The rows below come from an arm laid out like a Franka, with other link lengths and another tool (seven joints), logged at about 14 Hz.
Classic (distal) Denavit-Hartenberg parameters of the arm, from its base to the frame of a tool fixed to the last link. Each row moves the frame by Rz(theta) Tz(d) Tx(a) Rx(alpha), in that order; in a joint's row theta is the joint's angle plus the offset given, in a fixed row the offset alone. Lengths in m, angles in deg.
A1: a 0, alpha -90, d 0.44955, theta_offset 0
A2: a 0, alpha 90, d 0, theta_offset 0
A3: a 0.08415, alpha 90, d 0.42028, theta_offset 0
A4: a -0.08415, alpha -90, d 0, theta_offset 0
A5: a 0, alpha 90, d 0.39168, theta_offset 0
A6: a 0.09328, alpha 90, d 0, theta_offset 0
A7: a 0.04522, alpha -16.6, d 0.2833, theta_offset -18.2
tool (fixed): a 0, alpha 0, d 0.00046, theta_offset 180
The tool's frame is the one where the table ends.
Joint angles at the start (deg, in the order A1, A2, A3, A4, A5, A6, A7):
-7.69 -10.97 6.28 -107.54 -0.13 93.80 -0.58
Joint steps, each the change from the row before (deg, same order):
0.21 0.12 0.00 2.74 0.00 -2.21 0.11
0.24 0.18 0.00 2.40 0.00 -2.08 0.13
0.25 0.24 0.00 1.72 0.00 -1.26 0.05
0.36 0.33 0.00 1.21 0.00 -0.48 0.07
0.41 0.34 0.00 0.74 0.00 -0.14 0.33
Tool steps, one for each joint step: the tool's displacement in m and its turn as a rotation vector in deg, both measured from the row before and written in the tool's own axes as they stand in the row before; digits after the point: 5 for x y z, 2 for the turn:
-0.00039 -0.00381 -0.01882 0.13 -0.41 0.02
0.00044 -0.00229 -0.01564 0.04 -0.17 -0.06
-0.00108 -0.00122 -0.01081 0.06 -0.27 -0.13
-0.00367 0.00001 -0.00736 0.11 -0.46 -0.17
-0.00399 0.00124 -0.00396 0.06 -0.28 -0.01

